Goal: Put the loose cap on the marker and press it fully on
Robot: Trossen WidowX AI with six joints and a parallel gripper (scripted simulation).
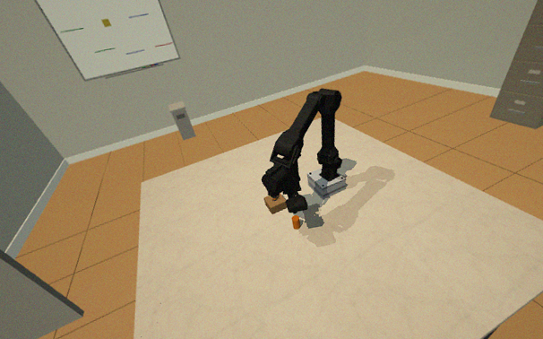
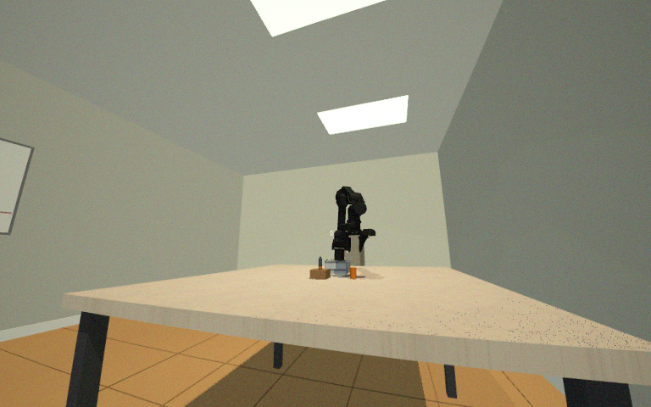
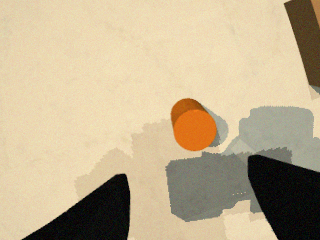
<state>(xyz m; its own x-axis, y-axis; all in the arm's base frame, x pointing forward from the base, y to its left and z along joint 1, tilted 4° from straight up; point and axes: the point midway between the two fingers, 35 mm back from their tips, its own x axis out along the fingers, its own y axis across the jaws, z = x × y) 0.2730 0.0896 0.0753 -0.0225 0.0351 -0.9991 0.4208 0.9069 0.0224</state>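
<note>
The orange cap is 10 mm behind my gripper tip, 10 mm to the right of it and 90 mm below it. From my gripper tip the other things lie so: brown holder block (10 mm behind, 160 mm to the right, 100 mm below).
</note>
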